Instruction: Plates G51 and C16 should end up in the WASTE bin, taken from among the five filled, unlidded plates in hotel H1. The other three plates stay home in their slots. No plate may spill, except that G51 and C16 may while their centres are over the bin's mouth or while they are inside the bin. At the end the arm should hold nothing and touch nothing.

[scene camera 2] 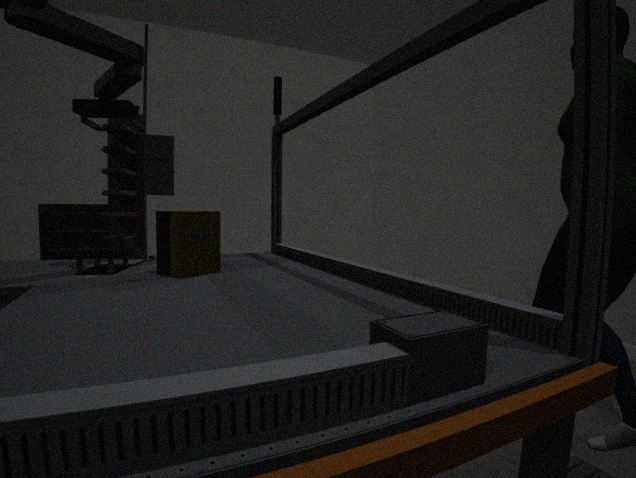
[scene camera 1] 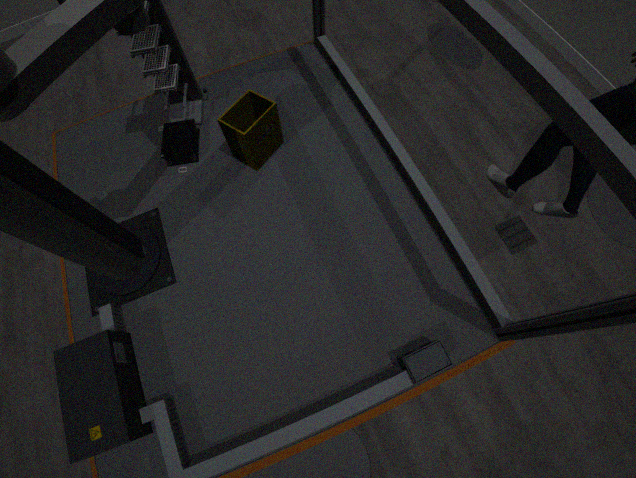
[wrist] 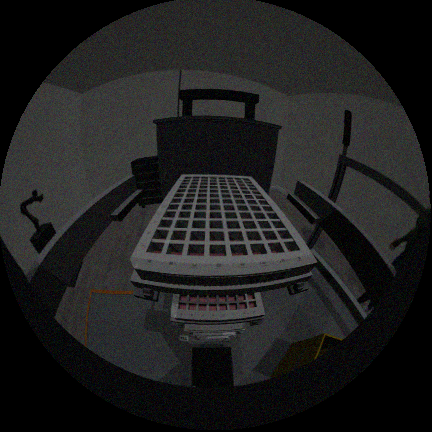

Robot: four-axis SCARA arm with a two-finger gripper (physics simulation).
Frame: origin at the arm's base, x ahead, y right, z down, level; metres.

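Seen in the pictures: gripper, fingertip midpoint: [wrist: 217, 182]; arm's base, link origin: [scene camera 1: 128, 260].
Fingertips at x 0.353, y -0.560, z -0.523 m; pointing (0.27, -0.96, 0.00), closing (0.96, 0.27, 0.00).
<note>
Offsets run from my fingertips to a thing's middle. "spot": to the spot under its first point.
Hotel H1 [scene camera 1: 179, 56] [scene camera 2: 122, 179] [wrist: 217, 145] stands upright as a dark tower. A pale gridded plate {dx -0.006, dy +0.022, dz +0.010 m} [wrist: 217, 220] is large and near in the wrist view. A lower plate {dx -0.006, dy +0.022, dz +0.088 m} [wrist: 220, 301] with reddish wells shows beneath it, with further levels below. Three gridded plates {dx -0.006, dy +0.022, dz +0.167 m} [scene camera 1: 145, 39] {dx -0.006, dy +0.022, dz +0.245 m} [scene camera 1: 156, 60] {dx -0.006, dy +0.022, dz +0.323 m} [scene camera 1: 166, 77] show in scene camera 1. Plate labels cannot be read, so G51 and C16 cannot be told apart. My gripper [scene camera 2: 105, 108] [wrist: 217, 182] is open and empty, at the hotel's upper part, its fingers to either side of the near plate. The yellow WASTE bin {dx +0.215, dy +0.328, dz +0.411 m} [scene camera 1: 257, 141] [scene camera 2: 195, 244] [wrist: 300, 355] stands beside the hotel.
A black block {dx -0.051, dy +0.189, dz +0.476 m} [scene camera 1: 179, 141] [wrist: 212, 365] stands by the hotel's foot. A dark shelf unit [wrist: 146, 180] stands beyond, at left. A grey box {dx +0.397, dy +1.227, dz +0.473 m} [scene camera 1: 426, 360] [scene camera 2: 442, 354] sits at the fence corner. A dark cabinet {spot: dx -0.470, dy +0.963, dz +0.395 m} [scene camera 1: 89, 395] stands near the arm's base. A person [scene camera 1: 575, 154] [scene camera 2: 624, 205] is outside the frame.
</note>
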